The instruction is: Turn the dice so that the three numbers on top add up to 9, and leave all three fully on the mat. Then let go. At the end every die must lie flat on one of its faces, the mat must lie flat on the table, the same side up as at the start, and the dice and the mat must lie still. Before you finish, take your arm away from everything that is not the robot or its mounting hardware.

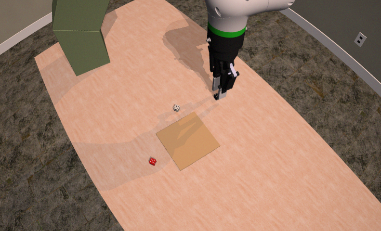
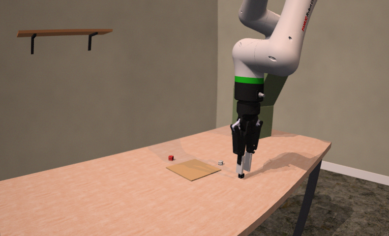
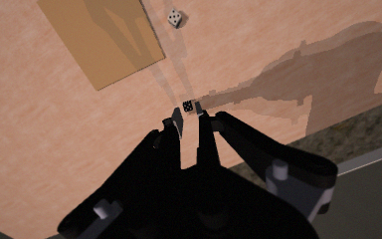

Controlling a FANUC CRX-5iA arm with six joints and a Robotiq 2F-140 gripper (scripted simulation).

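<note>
My hand is 10 mm to the left of the black die and 50 mm above it. The rest, counted from my hand: tan square mat: 70 mm ahead, 170 mm to the right, 50 mm below; then white die: 40 mm behind, 140 mm to the right, 50 mm below; then red die: 70 mm ahead, 290 mm to the right, 50 mm below.
</note>
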